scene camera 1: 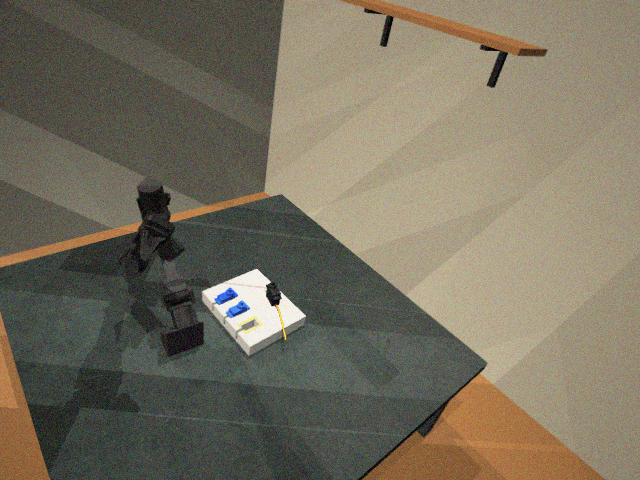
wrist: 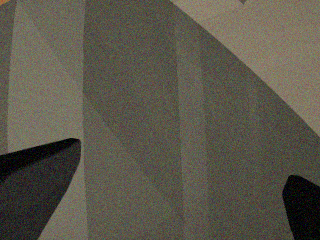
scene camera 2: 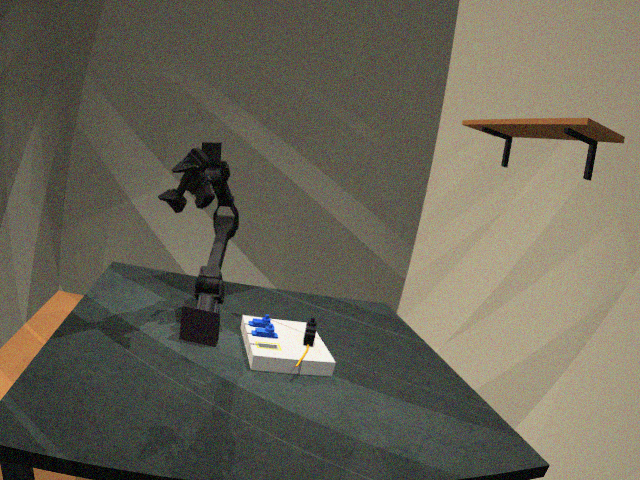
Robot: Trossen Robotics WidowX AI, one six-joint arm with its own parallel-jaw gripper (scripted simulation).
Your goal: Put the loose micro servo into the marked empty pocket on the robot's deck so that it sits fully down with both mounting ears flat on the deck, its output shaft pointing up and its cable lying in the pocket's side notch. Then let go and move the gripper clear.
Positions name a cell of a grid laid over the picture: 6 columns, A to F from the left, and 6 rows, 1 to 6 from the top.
Labels:
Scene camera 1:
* my gripper: B4
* white deck: C4
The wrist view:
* my gripper: D5
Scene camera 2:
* my gripper: B3
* white deck: C5

